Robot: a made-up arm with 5 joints. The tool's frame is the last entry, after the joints.
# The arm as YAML. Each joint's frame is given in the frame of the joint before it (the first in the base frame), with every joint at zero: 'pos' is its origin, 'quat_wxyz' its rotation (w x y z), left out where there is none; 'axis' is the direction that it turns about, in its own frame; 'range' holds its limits. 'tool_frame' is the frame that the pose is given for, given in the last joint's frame.
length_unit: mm
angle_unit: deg
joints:
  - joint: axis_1
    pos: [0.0, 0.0, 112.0]
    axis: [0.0, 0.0, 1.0]
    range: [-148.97, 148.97]
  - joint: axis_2
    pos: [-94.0, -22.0, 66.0]
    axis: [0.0, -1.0, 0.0]
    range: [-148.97, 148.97]
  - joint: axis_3
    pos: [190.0, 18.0, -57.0]
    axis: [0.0, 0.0, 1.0]
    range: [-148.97, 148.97]
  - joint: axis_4
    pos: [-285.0, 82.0, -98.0]
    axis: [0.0, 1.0, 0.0]
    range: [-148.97, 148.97]
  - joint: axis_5
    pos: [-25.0, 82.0, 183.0]
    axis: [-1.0, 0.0, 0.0]
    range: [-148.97, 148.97]
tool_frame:
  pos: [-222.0, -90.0, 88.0]
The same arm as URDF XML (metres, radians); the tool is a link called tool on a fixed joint. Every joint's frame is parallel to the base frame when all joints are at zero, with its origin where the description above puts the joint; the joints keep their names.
<robot name="arm">
<joint name="tool_fixed" type="fixed"><parent link="link5"/><child link="tool"/><origin xyz="-0.222 -0.09 0.088"/></joint>
<joint name="axis_5" type="revolute"><parent link="link4"/><child link="link5"/><origin xyz="-0.025 0.082 0.183"/><axis xyz="-1 0 0"/><limit lower="-2.6" upper="2.6"/></joint>
<joint name="axis_4" type="revolute"><parent link="link3"/><child link="link4"/><origin xyz="-0.285 0.082 -0.098"/><axis xyz="0 1 0"/><limit lower="-2.6" upper="2.6"/></joint>
<joint name="axis_3" type="revolute"><parent link="link2"/><child link="link3"/><origin xyz="0.19 0.018 -0.057"/><axis xyz="0 0 1"/><limit lower="-2.6" upper="2.6"/></joint>
<joint name="axis_2" type="revolute"><parent link="link1"/><child link="link2"/><origin xyz="-0.094 -0.022 0.066"/><axis xyz="0 -1 0"/><limit lower="-2.6" upper="2.6"/></joint>
<joint name="axis_1" type="revolute"><parent link="base"/><child link="link1"/><origin xyz="0 0 0.112"/><axis xyz="0 0 1"/><limit lower="-2.6" upper="2.6"/></joint>
<link name="base"/>
<link name="link1"/>
<link name="link2"/>
<link name="link3"/>
<link name="link4"/>
<link name="link5"/>
<link name="tool"/>
</robot>

